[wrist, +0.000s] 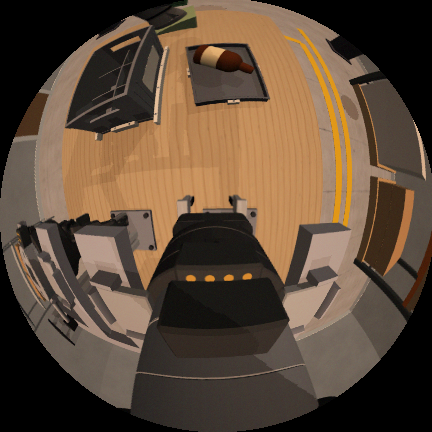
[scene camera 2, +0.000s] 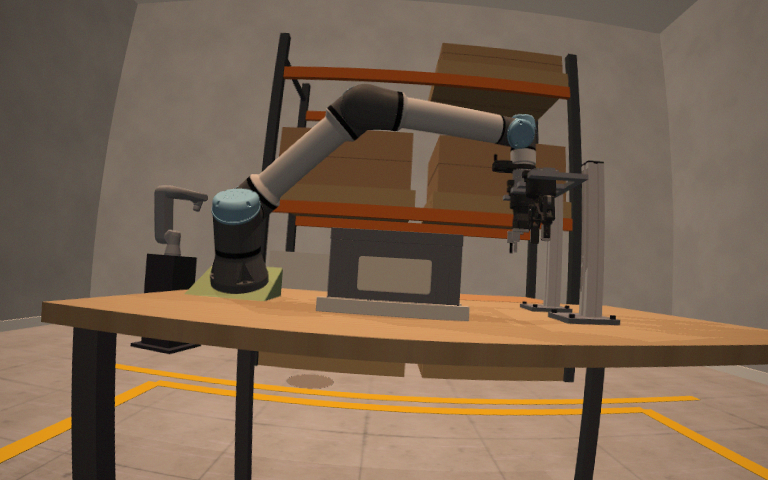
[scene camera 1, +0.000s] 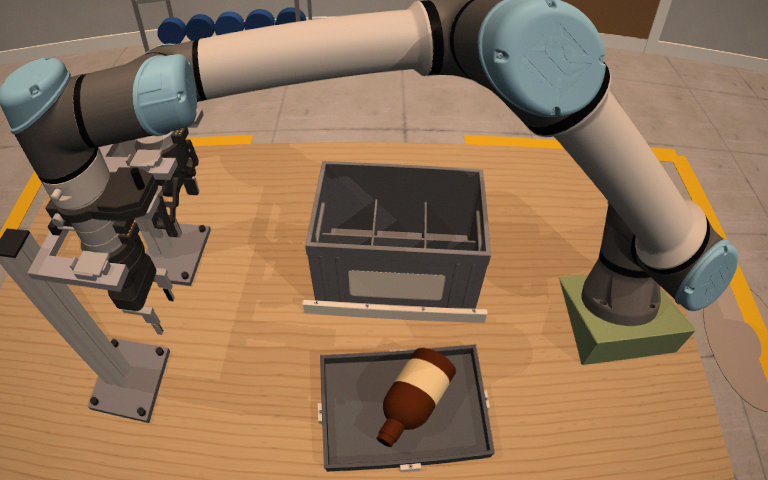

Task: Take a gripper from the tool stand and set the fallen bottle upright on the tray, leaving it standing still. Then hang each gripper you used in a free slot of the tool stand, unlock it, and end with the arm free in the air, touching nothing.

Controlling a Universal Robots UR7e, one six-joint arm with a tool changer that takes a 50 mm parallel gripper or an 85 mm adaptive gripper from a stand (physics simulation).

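Places are measured from the arm's base along level axes (x right, y up, z back), in metres.
Pixels of known places: arm's base, origin of its link: [scene camera 2: 239,280] [scene camera 1: 620,301].
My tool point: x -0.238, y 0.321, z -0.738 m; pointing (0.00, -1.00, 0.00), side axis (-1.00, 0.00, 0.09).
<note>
For each thing: its top centre in the pictures, then the offset to it from my tool point. "spot": a spot on its surface instead.
- brown bottle, centre of its top: [scene camera 1: 411,392] [wrist: 226,52] dx -0.001, dy -0.281, dz +0.386 m
- dark tray, a spot on its surface: [scene camera 1: 351,396] [wrist: 218,88] spot: dx +0.007, dy -0.355, dz +0.294 m
- grey divided crate, centre of its top: [scene camera 1: 400,204] [scene camera 2: 398,235] [wrist: 103,64] dx +0.268, dy -0.185, dz +0.324 m
The brown bottle [scene camera 1: 410,404] [wrist: 228,61] with a cream label lies on its side on the dark tray [scene camera 1: 351,396] [wrist: 215,90], its neck towards one corner. The bottle does not show in scene camera 2. My gripper [scene camera 1: 164,311] [scene camera 2: 512,247] [wrist: 211,200], with slim grey fingers, is under the arm's wrist at the front slot of the tool stand [scene camera 1: 67,302] [scene camera 2: 592,243] [wrist: 101,245]. The stand's fork arms lie on both sides of it. Its fingers are apart and empty, far from the bottle. Whether the coupling is locked cannot be seen. A second, black gripper [scene camera 1: 180,206] hangs at the rear slot.
A grey divided crate [scene camera 1: 328,277] [scene camera 2: 344,271] [wrist: 138,90] stands on the table beside the tray, with a pale bar [scene camera 1: 396,312] [scene camera 2: 390,310] [wrist: 160,90] along its front. The arm reaches over the crate from its green base block [scene camera 1: 628,344]. The stand's posts rise close beside my gripper.
</note>
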